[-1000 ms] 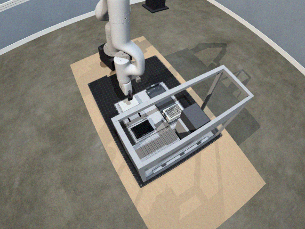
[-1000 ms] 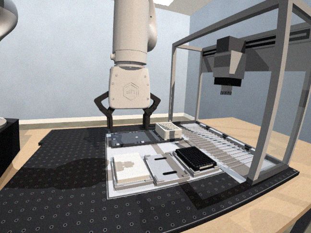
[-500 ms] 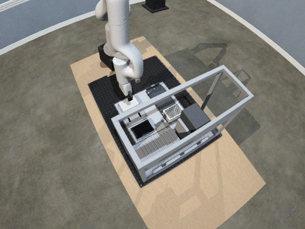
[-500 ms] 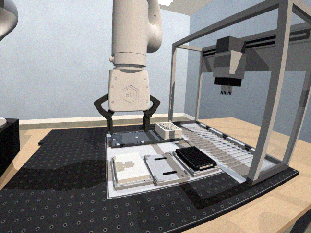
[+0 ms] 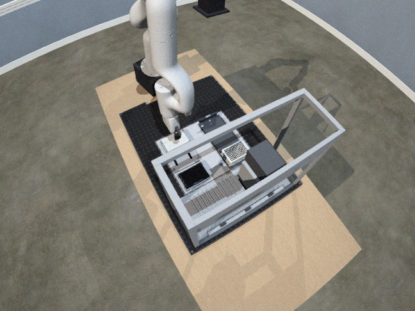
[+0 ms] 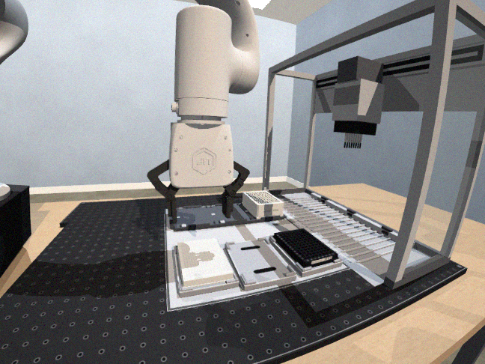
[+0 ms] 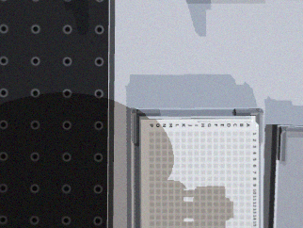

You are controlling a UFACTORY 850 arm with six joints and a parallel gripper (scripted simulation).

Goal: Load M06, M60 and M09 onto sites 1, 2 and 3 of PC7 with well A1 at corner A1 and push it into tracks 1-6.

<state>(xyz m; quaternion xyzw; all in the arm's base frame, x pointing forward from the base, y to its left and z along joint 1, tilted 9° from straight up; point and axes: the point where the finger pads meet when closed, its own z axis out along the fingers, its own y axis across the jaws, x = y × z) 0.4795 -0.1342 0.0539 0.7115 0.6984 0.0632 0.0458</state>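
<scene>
The nest S1 lies 11 cm below my hand. Also, from my hand: dark carrier PC7: 12 cm ahead, 22 cm to the left, 10 cm below; black 96-well plate M06: 22 cm ahead, 2 cm to the right, 10 cm below; nest S2: 11 cm ahead, 2 cm to the right, 11 cm below.
</scene>
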